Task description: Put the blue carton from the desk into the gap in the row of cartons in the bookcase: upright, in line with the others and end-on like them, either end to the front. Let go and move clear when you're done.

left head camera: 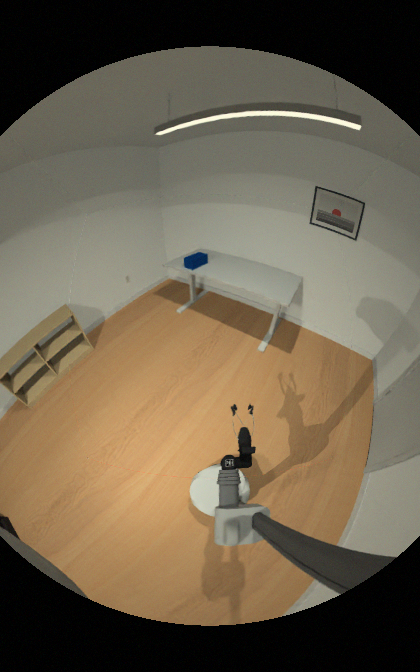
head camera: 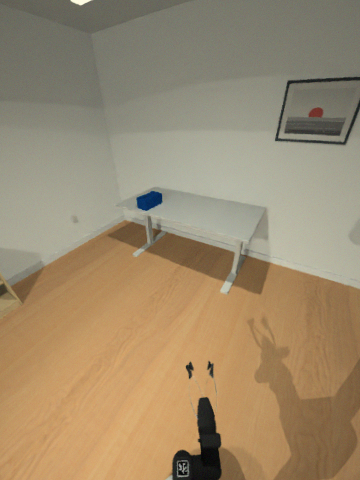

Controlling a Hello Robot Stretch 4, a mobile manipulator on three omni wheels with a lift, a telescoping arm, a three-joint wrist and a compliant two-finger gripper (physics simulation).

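The blue carton [head camera: 149,201] [left head camera: 195,260] lies on its long side near the left end of the desk [head camera: 215,213] [left head camera: 250,276], at the far side of the room. My gripper [head camera: 200,370] [left head camera: 242,409] is open and empty, its fingertips apart above the wooden floor, well short of the desk. A low wooden bookcase [left head camera: 36,345] stands at the left wall in the left head camera view; a corner of it shows at the left edge of the head camera view. The row of cartons and its gap do not show in either view.
The desk's metal legs [head camera: 237,265] [left head camera: 274,325] and feet stand on the floor. A framed picture [head camera: 284,107] [left head camera: 313,206] hangs on the wall to the right of the desk. Walls close in behind the desk, at the left and at the right.
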